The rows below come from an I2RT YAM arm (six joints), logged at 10 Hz.
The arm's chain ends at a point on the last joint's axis. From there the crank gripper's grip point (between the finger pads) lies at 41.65 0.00 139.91 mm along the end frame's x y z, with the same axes.
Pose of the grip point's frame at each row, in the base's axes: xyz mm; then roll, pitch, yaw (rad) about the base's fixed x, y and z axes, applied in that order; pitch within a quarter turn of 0, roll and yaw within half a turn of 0:
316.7 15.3 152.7 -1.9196 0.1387 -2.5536
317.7 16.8 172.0 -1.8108 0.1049 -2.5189
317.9 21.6 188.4 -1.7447 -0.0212 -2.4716
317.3 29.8 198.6 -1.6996 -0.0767 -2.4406
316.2 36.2 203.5 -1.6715 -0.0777 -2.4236
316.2 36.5 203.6 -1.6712 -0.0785 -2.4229
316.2 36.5 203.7 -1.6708 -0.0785 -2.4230
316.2 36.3 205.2 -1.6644 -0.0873 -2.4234
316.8 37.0 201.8 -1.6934 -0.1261 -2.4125
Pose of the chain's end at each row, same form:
272.6 143.9 205.8 -1.9196 0.1387 -2.5536
269.3 149.3 209.4 -1.8108 0.1049 -2.5189
265.4 155.8 211.7 -1.7447 -0.0212 -2.4716
260.6 163.5 213.3 -1.6996 -0.0767 -2.4406
256.7 169.1 214.3 -1.6715 -0.0777 -2.4236
256.6 169.3 214.3 -1.6712 -0.0785 -2.4229
256.6 169.3 214.4 -1.6708 -0.0785 -2.4230
256.6 169.2 214.6 -1.6644 -0.0873 -2.4234
256.7 169.5 213.5 -1.6934 -0.1261 -2.4125

